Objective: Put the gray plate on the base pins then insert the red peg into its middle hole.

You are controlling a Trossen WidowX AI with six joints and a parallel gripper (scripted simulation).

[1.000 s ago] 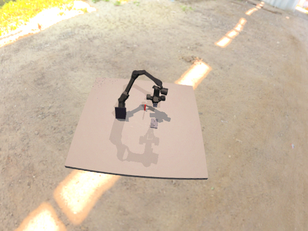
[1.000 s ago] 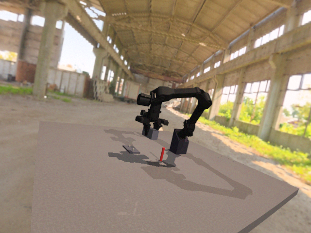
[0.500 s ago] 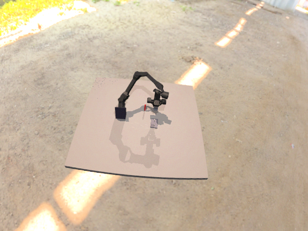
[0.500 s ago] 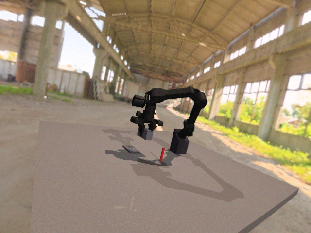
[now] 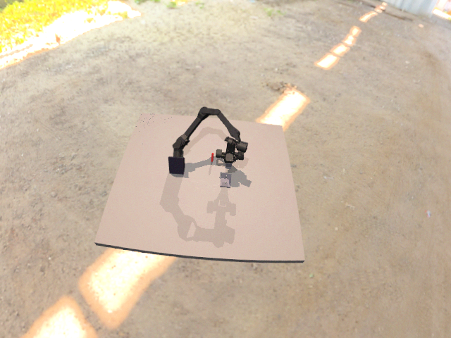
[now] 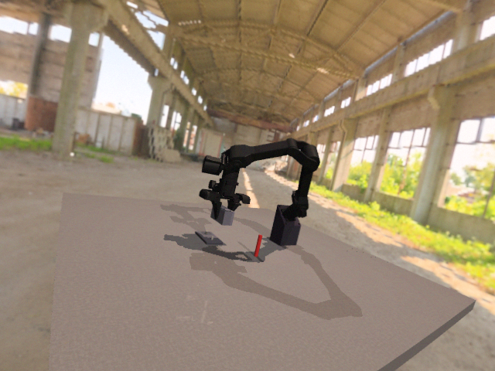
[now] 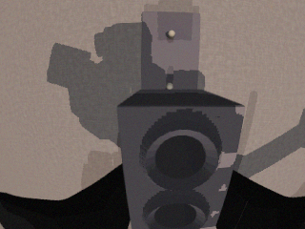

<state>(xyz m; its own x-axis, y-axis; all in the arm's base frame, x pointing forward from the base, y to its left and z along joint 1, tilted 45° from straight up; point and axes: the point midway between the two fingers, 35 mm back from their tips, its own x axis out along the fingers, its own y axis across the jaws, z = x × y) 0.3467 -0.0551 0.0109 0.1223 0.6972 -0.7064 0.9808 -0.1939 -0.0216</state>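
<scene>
The base is 9 cm below my gripper tip, 7 cm to the right of it and 2 cm behind it. Also, from my gripper tip: gray plate (3 cm above); then red peg (12 cm to the left, 10 cm behind, 6 cm below).
</scene>
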